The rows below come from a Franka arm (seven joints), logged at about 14 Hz.
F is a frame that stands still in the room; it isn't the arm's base.
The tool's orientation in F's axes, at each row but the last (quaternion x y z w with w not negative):
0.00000, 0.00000, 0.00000, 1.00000
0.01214, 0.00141, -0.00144, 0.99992
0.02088, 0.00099, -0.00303, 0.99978
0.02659, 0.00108, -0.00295, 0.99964
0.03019, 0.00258, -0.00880, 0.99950
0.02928, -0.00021, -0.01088, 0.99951
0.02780, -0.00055, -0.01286, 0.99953
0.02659, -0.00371, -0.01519, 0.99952
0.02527, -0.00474, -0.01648, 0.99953
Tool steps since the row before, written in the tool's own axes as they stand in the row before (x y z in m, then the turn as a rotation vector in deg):
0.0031, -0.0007, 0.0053, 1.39, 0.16, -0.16
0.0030, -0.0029, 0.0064, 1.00, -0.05, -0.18
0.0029, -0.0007, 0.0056, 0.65, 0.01, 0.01
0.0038, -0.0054, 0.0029, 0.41, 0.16, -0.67
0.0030, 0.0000, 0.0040, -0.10, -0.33, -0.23
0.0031, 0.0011, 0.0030, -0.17, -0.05, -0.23
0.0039, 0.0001, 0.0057, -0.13, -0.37, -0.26
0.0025, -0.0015, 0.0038, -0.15, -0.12, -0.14
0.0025, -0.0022, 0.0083, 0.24, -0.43, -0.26
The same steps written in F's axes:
0.0031, -0.0007, 0.0053, 1.39, 0.16, -0.16
0.0030, -0.0031, 0.0063, 1.00, -0.05, -0.18
0.0029, -0.0010, 0.0056, 0.65, 0.01, 0.01
0.0038, -0.0056, 0.0026, 0.41, 0.19, -0.66
0.0030, -0.0003, 0.0040, -0.11, -0.31, -0.25
0.0031, 0.0009, 0.0031, -0.17, -0.03, -0.23
0.0039, -0.0003, 0.0057, -0.14, -0.35, -0.28
0.0024, -0.0018, 0.0037, -0.15, -0.11, -0.15
0.0023, -0.0027, 0.0082, 0.23, -0.42, -0.28

